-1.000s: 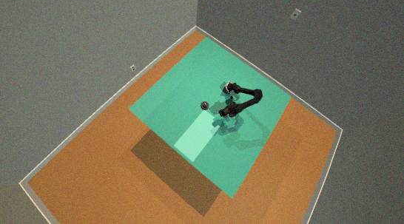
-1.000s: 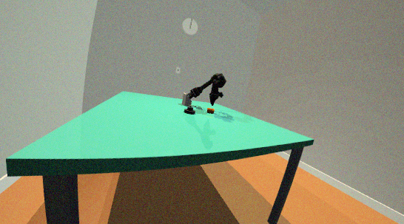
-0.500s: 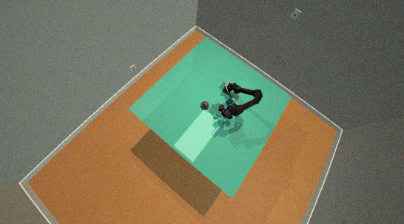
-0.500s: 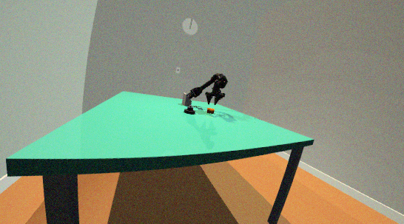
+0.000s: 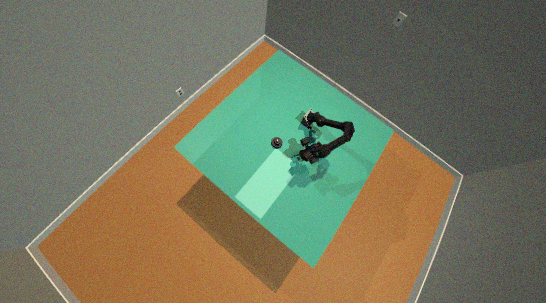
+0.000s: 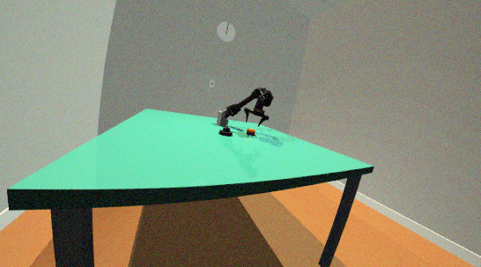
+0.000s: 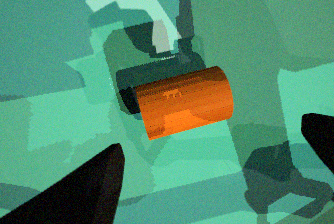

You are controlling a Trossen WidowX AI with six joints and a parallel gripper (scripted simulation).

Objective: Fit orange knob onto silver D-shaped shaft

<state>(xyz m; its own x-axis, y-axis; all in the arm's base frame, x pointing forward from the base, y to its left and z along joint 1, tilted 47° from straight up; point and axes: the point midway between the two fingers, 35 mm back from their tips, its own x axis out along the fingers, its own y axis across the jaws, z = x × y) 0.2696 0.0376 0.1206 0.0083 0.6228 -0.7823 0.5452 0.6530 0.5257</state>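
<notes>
My gripper tip is now 5 cm above the orange knob, 1 cm to the right of it and 1 cm short of it. The rest, counted from my gripper tip: round pedestal 22 cm to the right, 4 cm below, 4 cm ahead.
</notes>
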